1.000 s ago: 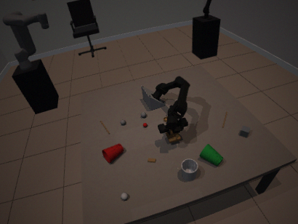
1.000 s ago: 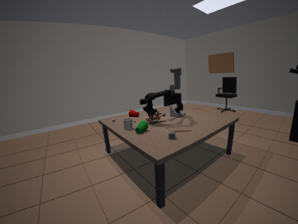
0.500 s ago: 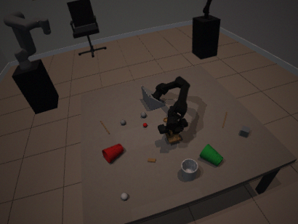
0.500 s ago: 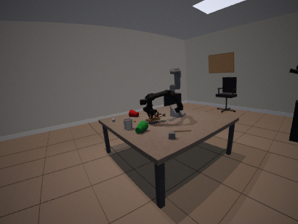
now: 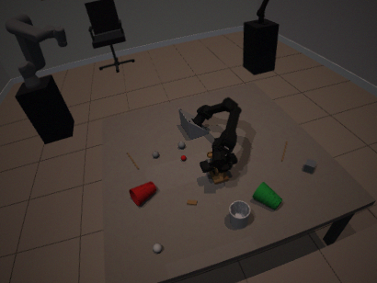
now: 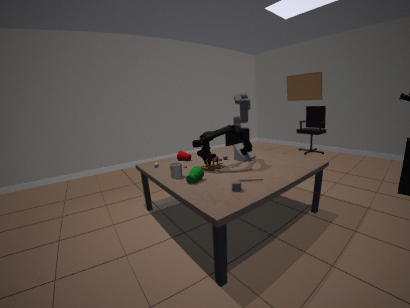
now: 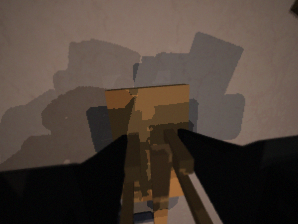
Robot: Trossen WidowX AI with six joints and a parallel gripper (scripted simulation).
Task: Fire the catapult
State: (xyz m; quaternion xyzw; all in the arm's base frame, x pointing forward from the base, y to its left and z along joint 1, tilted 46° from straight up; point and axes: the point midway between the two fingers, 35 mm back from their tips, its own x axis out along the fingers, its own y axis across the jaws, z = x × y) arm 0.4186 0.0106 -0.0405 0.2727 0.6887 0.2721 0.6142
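Now: the red ball 21 cm behind my gripper tip, 14 cm to the right of it and 2 cm below it. Round my gripper tip: wooden catapult: 6 cm behind, 2 cm to the left, 2 cm above; white mug: 28 cm ahead, 2 cm to the right, 1 cm below; small wood block: 19 cm to the right, 10 cm ahead, 3 cm below.
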